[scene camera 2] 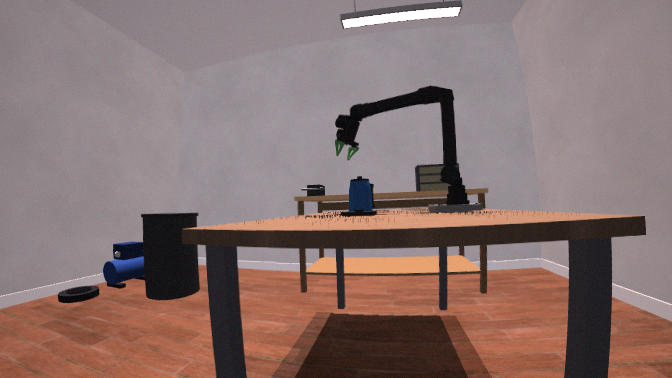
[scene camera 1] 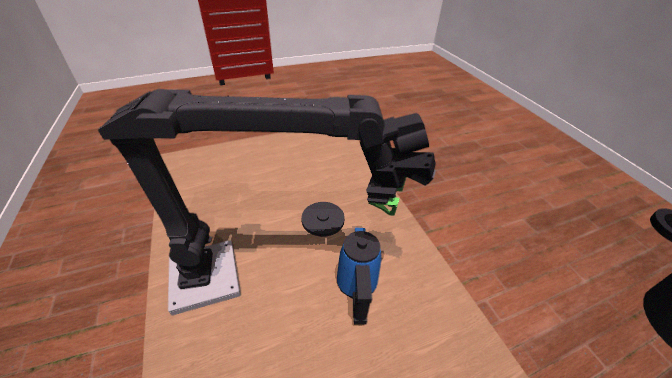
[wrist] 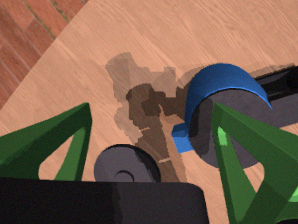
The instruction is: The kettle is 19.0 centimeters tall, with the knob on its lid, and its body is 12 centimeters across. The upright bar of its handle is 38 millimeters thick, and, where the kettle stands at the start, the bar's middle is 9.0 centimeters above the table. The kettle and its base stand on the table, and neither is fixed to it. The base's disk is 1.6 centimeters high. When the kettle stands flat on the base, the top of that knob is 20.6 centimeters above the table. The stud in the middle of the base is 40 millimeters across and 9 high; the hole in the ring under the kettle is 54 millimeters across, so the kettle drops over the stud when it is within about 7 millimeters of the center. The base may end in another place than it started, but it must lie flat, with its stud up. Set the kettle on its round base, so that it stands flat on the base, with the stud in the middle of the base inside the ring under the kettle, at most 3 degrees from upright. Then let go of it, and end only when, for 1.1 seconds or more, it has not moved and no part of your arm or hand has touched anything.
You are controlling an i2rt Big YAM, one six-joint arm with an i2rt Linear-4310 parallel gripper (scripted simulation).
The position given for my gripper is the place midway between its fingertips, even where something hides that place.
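Observation:
Kettle (scene camera 1: 360, 256), also at (scene camera 2: 360, 191). Kettle base (scene camera 1: 322, 219), also at (wrist: 128, 163). My gripper (scene camera 1: 395, 202), also at (wrist: 151, 111).

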